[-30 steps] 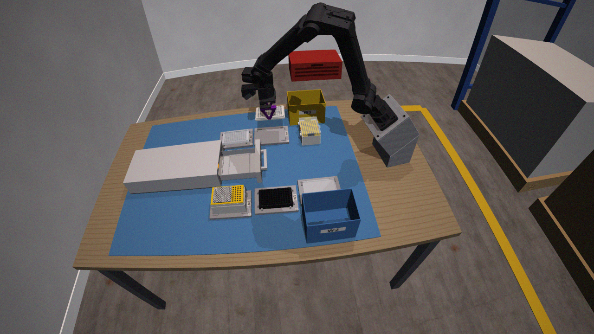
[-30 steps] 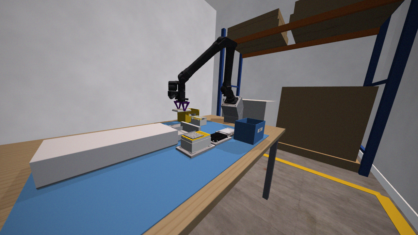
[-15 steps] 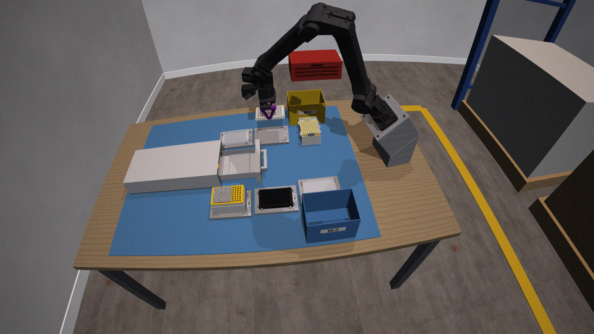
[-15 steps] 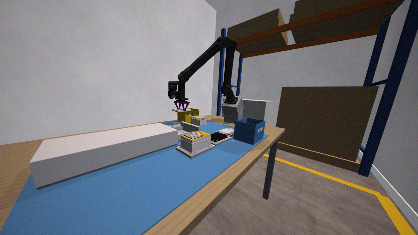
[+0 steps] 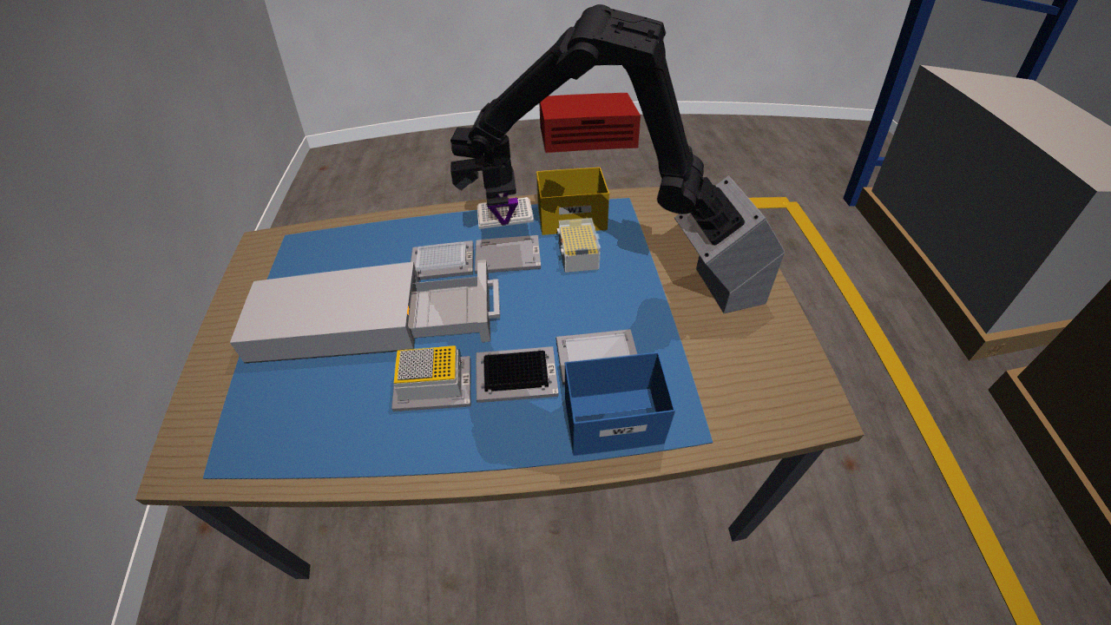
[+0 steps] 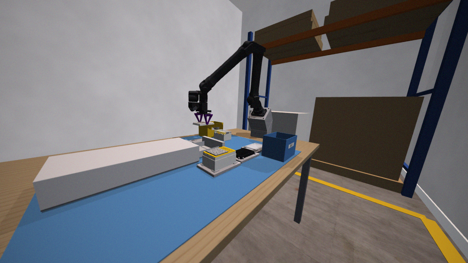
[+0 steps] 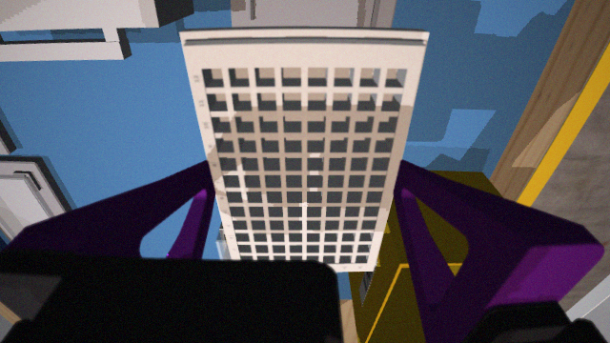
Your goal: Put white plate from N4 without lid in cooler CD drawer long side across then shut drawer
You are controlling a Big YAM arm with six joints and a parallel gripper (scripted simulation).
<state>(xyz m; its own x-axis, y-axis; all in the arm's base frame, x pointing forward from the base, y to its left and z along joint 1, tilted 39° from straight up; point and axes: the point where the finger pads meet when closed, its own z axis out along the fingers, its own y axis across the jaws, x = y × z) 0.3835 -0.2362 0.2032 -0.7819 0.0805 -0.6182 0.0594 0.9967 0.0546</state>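
Now: the drawer 21 cm ahead of my hand, 16 cm to the left of it and 12 cm below it. The rest, counted from my hand: yellow bin W1: 20 cm behind, 12 cm to the right, 11 cm below; grey nest: 14 cm below; cooler CD: 33 cm ahead, 14 cm to the left, 11 cm below.
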